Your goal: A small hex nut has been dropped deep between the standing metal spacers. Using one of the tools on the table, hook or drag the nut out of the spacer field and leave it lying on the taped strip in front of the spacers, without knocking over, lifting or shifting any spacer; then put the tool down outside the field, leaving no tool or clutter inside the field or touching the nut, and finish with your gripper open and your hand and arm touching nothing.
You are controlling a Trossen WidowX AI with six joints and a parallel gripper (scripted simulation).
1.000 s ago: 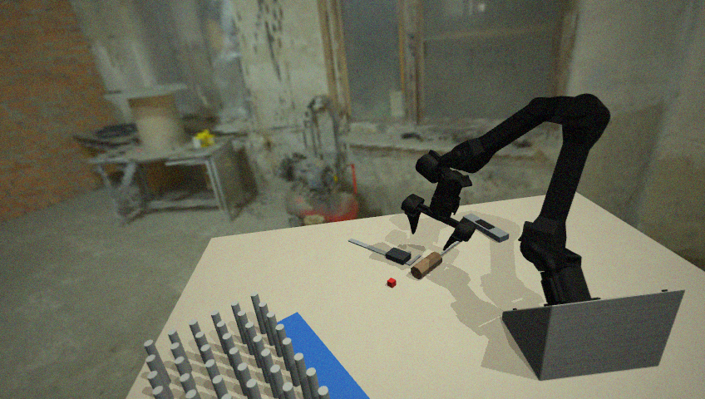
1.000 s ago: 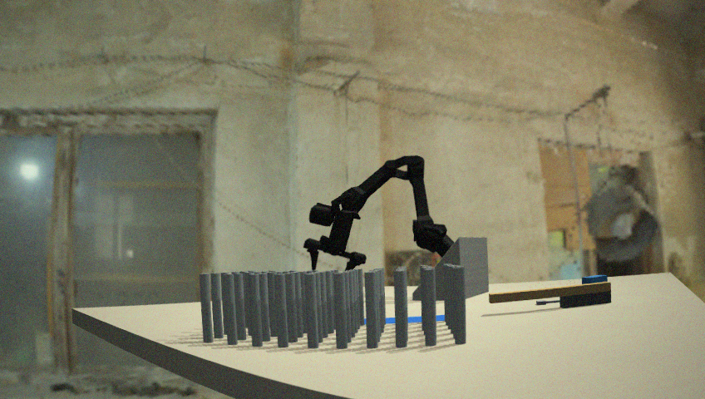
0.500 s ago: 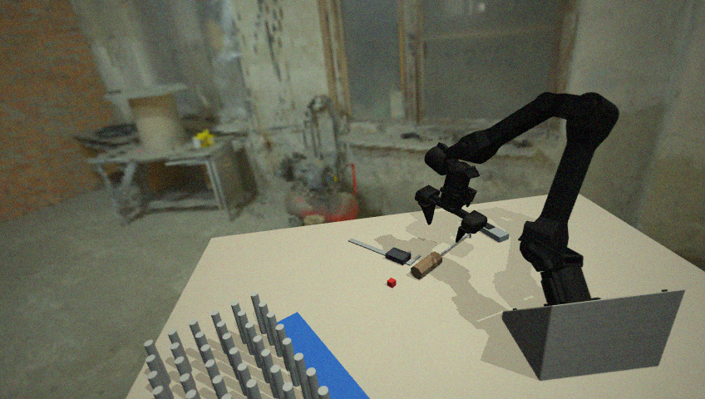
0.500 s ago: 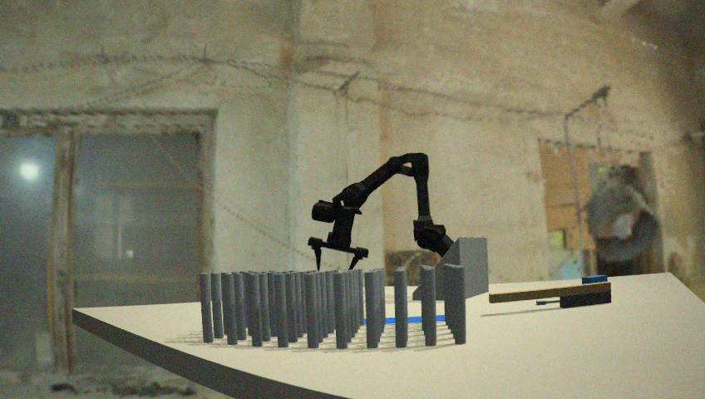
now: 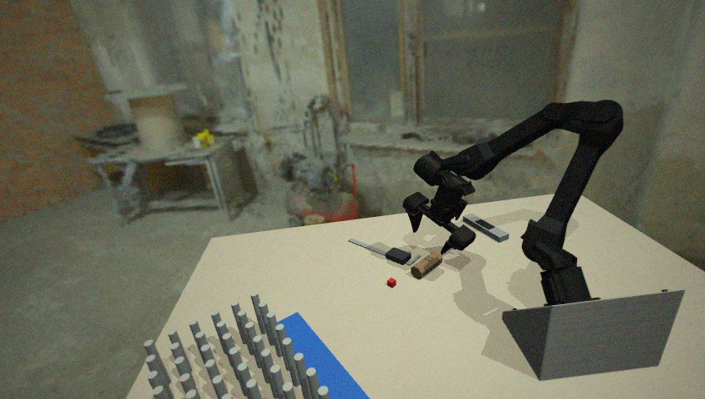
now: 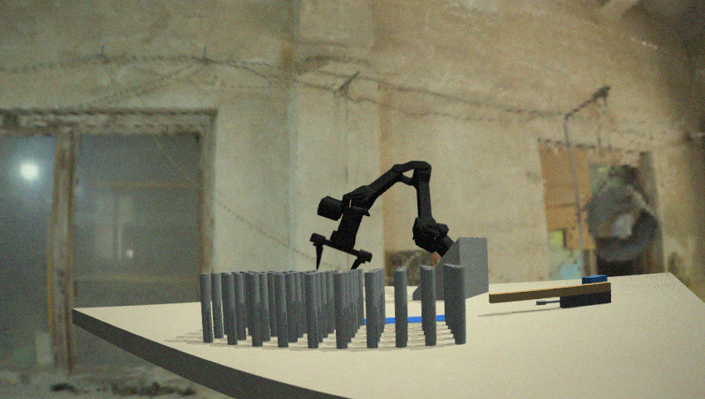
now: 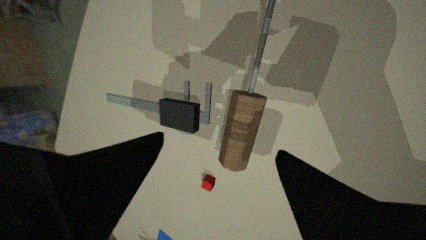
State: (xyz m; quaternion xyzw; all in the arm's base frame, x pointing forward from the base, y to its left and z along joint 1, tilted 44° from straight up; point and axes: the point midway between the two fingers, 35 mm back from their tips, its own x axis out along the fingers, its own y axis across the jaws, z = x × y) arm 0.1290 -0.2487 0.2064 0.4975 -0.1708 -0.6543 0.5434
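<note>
My gripper tip is 110 mm short of the small red cube, 40 mm to the right of it and 80 mm above it. Round my gripper tip: grey flat block: 240 mm behind, 130 mm to the right, 70 mm below; blue taped strip: 320 mm ahead, 260 mm to the left, 80 mm below.
</note>
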